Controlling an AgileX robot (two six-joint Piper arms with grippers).
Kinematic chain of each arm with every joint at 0, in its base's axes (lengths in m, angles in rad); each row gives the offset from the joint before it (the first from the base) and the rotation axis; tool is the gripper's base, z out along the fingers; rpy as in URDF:
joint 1: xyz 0 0 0.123 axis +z
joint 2: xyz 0 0 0 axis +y
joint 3: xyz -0.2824 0 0.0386 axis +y
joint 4: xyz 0.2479 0 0.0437 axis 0.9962 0 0.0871
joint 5: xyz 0 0 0 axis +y
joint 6: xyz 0.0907 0 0.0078 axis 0.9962 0 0.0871
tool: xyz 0 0 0 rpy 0 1.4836 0
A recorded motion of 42 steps. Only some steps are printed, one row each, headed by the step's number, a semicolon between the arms.
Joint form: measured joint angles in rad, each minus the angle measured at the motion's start. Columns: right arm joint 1, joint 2, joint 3, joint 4, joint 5, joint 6; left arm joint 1, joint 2, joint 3, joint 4, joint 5, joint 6.
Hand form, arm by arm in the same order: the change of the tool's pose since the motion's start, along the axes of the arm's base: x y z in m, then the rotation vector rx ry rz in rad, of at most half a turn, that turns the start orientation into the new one. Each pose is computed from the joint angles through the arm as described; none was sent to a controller.
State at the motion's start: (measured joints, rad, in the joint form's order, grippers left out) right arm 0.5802 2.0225 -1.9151 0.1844 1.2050 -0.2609; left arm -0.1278 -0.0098 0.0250 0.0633 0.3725 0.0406
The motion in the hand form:
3: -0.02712 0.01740 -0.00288 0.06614 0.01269 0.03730; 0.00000 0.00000 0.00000 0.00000 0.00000 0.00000
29: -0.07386 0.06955 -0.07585 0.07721 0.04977 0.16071; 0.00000 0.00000 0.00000 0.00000 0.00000 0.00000
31: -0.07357 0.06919 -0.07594 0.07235 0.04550 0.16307; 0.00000 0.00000 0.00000 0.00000 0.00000 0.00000
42: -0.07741 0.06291 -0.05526 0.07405 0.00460 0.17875; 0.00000 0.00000 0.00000 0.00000 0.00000 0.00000
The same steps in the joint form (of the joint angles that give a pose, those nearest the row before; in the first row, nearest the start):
3: 0.0584 -0.0598 0.1149 0.0625 -0.0845 0.0000; 0.0000 0.0000 0.0000 0.0000 0.0000 0.0000
29: 0.2184 -0.0137 0.3343 0.1263 -0.3307 -0.0484; 0.0000 0.0000 0.0000 0.0000 0.0000 0.0000
31: 0.2184 -0.0138 0.3343 0.1194 -0.3307 -0.0484; 0.0000 0.0000 0.0000 0.0000 0.0000 0.0000
42: 0.2183 -0.0650 0.3346 0.0906 -0.3116 -0.0484; 0.0000 0.0000 0.0000 0.0000 0.0000 0.0000

